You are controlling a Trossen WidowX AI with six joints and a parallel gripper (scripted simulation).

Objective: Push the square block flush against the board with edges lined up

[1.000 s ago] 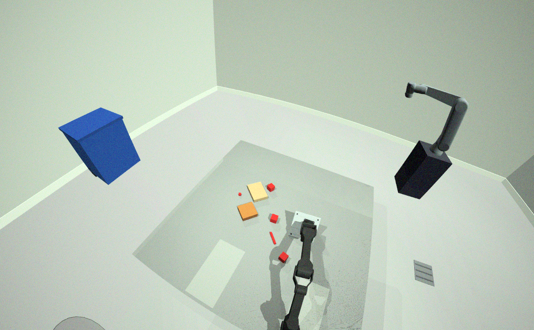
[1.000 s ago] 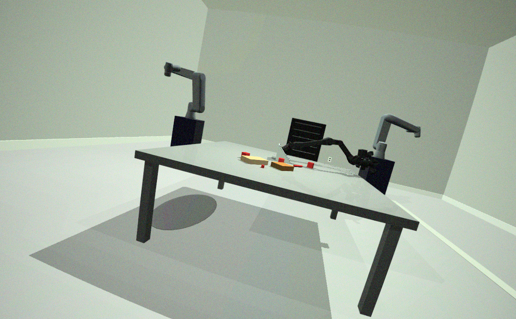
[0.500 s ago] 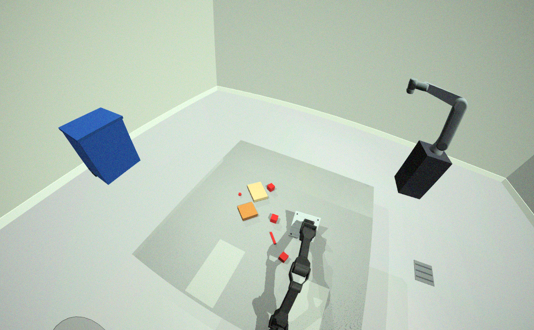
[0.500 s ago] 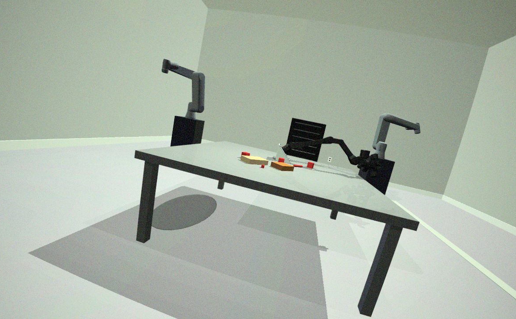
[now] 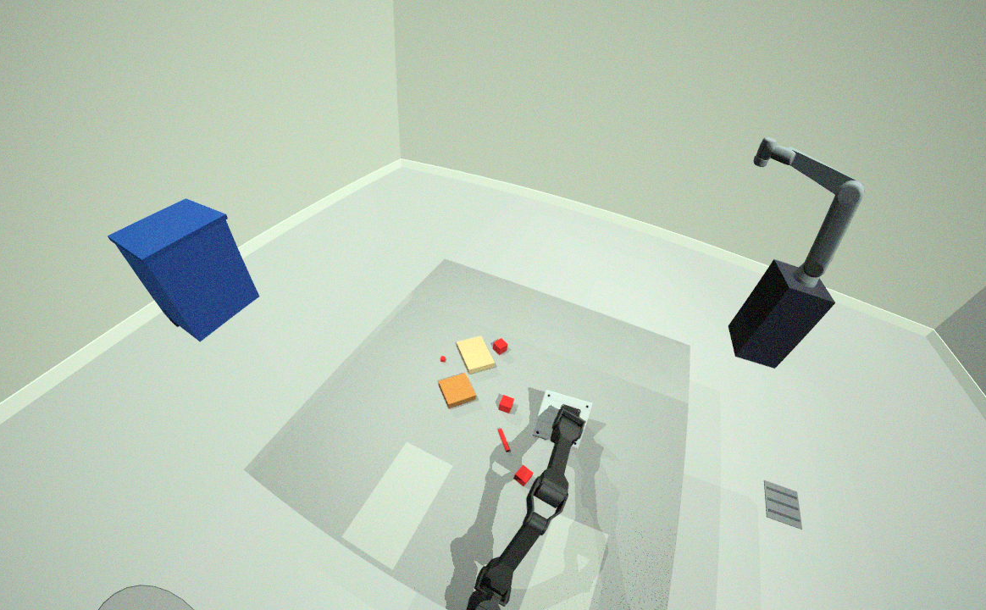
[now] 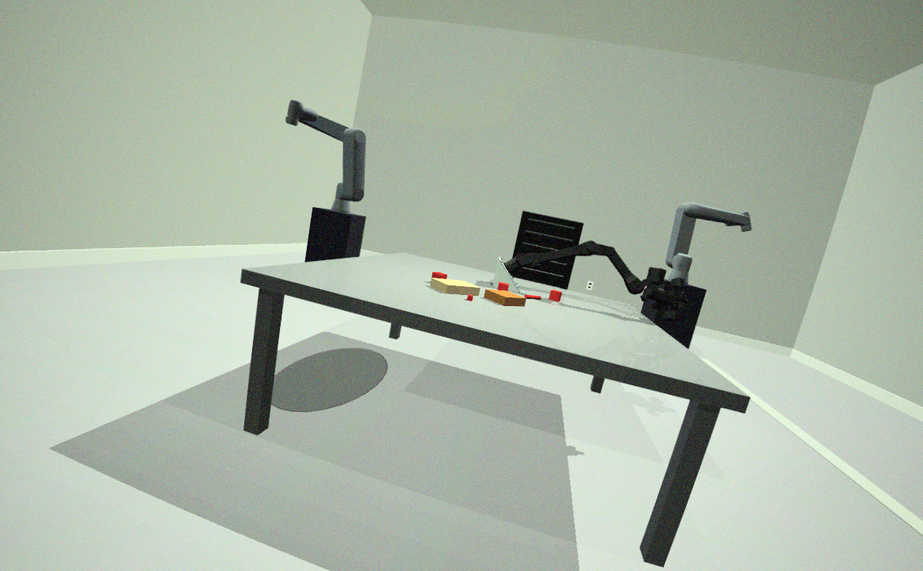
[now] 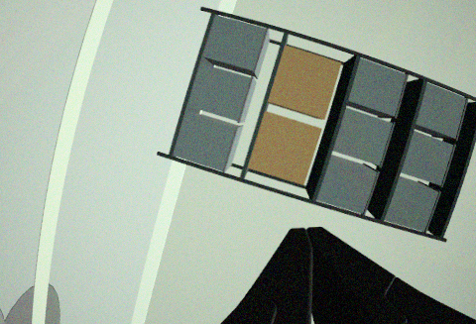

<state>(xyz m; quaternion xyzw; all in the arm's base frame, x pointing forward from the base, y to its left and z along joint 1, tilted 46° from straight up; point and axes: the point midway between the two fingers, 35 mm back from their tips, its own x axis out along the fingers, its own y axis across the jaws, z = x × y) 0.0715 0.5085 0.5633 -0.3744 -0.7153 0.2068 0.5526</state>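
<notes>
Right now my gripper tip is 330 mm short of the board, 970 mm to the left of it and 90 mm above it. From my gripper tip the other things lie so: red stick 110 mm ahead, 670 mm to the right, 90 mm below; square block 330 mm ahead, 790 mm to the right, 90 mm below.
</notes>
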